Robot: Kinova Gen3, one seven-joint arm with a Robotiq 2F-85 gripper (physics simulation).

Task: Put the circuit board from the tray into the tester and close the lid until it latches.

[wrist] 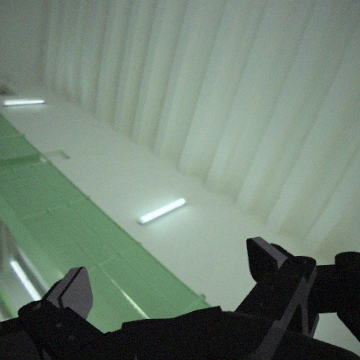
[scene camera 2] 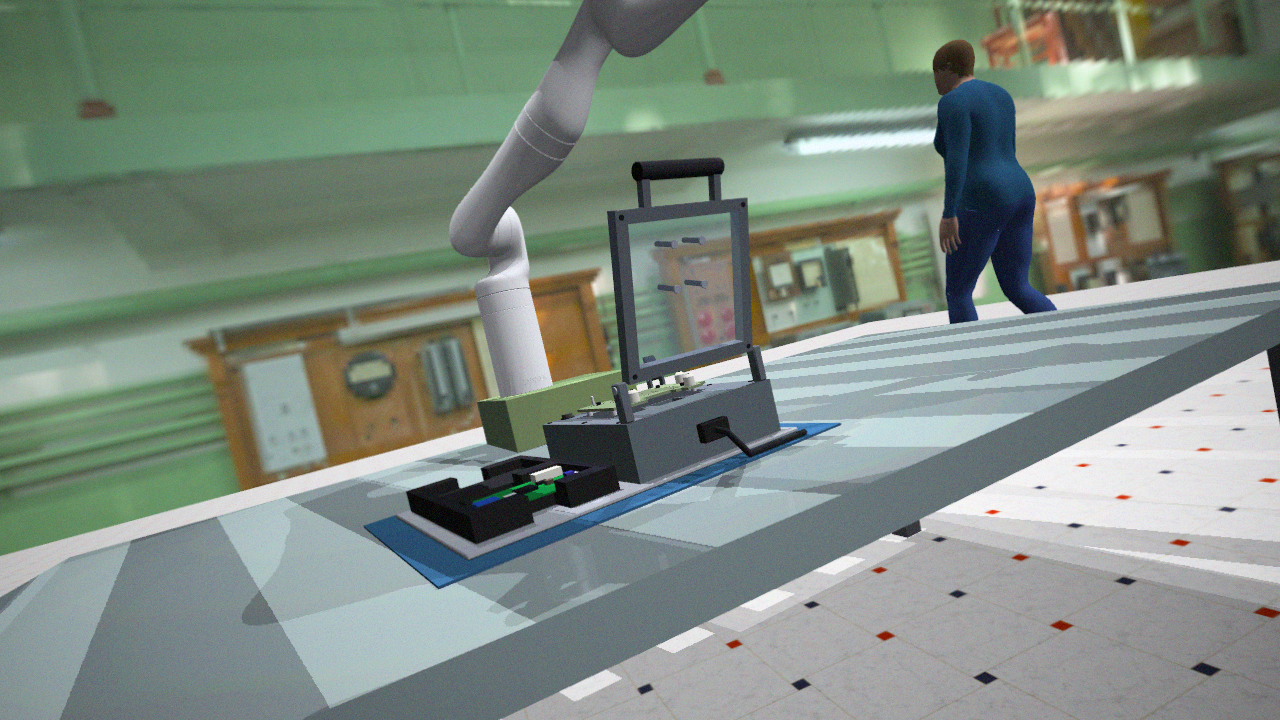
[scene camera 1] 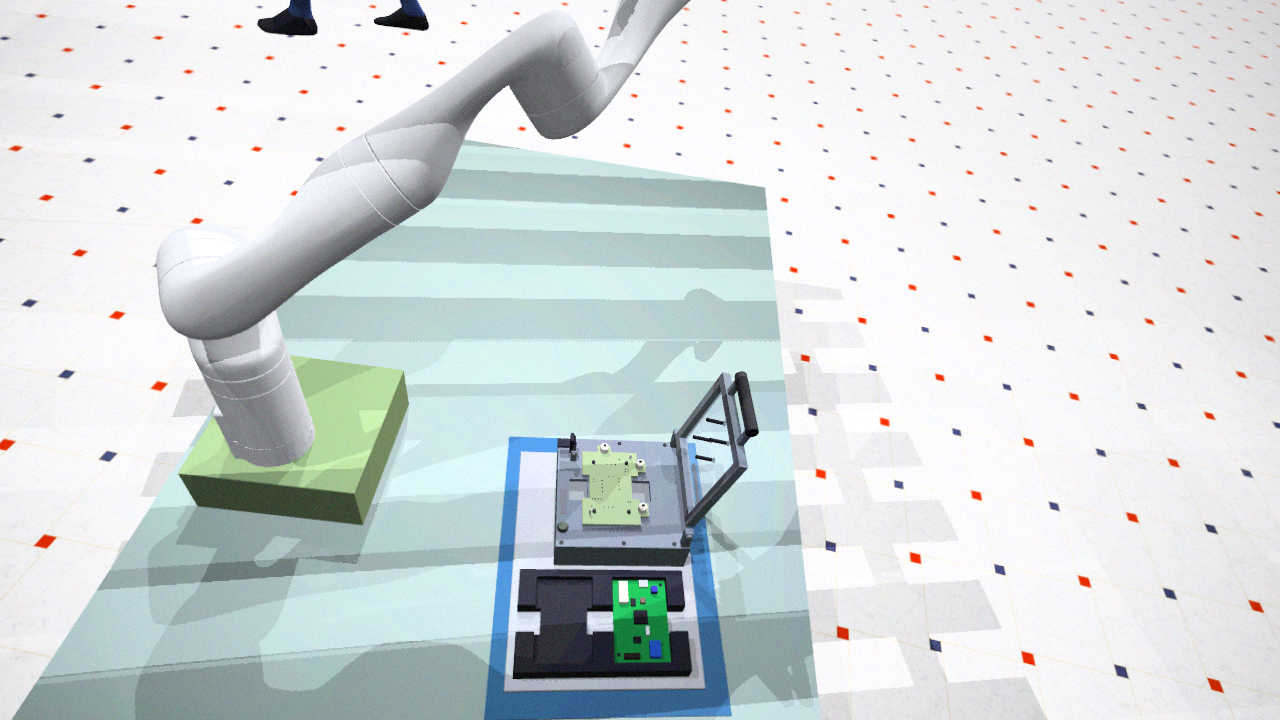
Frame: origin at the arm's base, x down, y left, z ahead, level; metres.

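Where they show: gripper, between the fingertips: (wrist: 169,269); arm's base, origin of its link: (scene camera 2: 526,391) (scene camera 1: 277,438).
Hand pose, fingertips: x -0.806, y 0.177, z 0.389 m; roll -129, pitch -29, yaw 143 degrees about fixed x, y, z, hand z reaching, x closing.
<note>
Things, the pixels of their centre, and the offset from my fingertips. "spot": a spot on its surface instead. Level surfaces: height alone.
- green circuit board, middle of its body: (scene camera 2: 520,489) (scene camera 1: 641,619) dx +0.864, dy -0.440, dz +0.085 m
- tester, a spot on its surface: (scene camera 2: 617,447) spot: dx +0.849, dy -0.362, dz +0.134 m
- pale green plate, middle of its body: (scene camera 2: 648,395) (scene camera 1: 614,484) dx +0.820, dy -0.263, dz +0.064 m
- tester's lid, middle of its body: (scene camera 2: 681,266) (scene camera 1: 710,441) dx +0.701, dy -0.277, dz +0.177 m
- black bar handle, middle of its body: (scene camera 2: 679,169) (scene camera 1: 746,403) dx +0.620, dy -0.279, dz +0.205 m
- blue-edged mat, height of its surface: dx +0.885 m
- cable, a spot on its surface: (scene camera 2: 778,441) spot: dx +0.881, dy -0.231, dz +0.205 m
The green circuit board (scene camera 1: 640,620) (scene camera 2: 542,489) lies in the right-hand slot of the black tray (scene camera 1: 602,669) (scene camera 2: 501,522); the left-hand slot is empty. The tester (scene camera 1: 621,554) (scene camera 2: 617,447) is a grey box beside the tray. A pale green plate (scene camera 1: 610,490) with white knobs sits on its top. The tester's lid (scene camera 1: 690,488) (scene camera 2: 624,295) stands open and upright, with a black bar handle (scene camera 1: 746,404) (scene camera 2: 677,168) at its upper edge. My gripper (wrist: 169,269) is open and empty. It points at the ceiling and wall, away from the table, and does not show in the scene views.
Tray and tester stand on a blue-edged mat (scene camera 1: 718,689) (scene camera 2: 427,570) on the table (scene camera 1: 447,573) (scene camera 2: 626,626). The arm rises from a green block (scene camera 1: 295,483) (scene camera 2: 512,424) and reaches up over the table's far side. A cable (scene camera 2: 778,441) comes out of the tester. A person (scene camera 2: 980,170) is beyond the table.
</note>
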